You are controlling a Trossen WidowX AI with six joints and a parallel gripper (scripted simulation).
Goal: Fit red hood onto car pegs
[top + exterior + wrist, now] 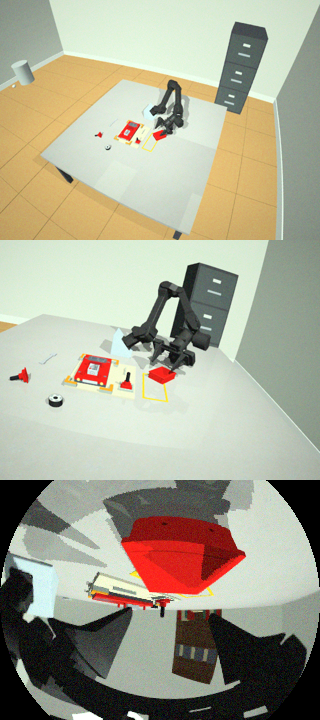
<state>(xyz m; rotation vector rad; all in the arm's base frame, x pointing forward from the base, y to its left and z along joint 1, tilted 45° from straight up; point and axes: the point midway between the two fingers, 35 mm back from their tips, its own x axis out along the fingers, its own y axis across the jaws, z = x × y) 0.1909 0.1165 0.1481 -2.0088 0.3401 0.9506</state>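
The red hood lies 10 mm behind my gripper tip, 10 mm to the left of it and 40 mm below it. From my gripper tip the other things lie so: black post (140 mm ahead, 110 mm to the right, 20 mm below); then black wheel (310 mm ahead, 280 mm to the right, 50 mm below); then white engine block (120 mm ahead, 230 mm to the right, 30 mm below).
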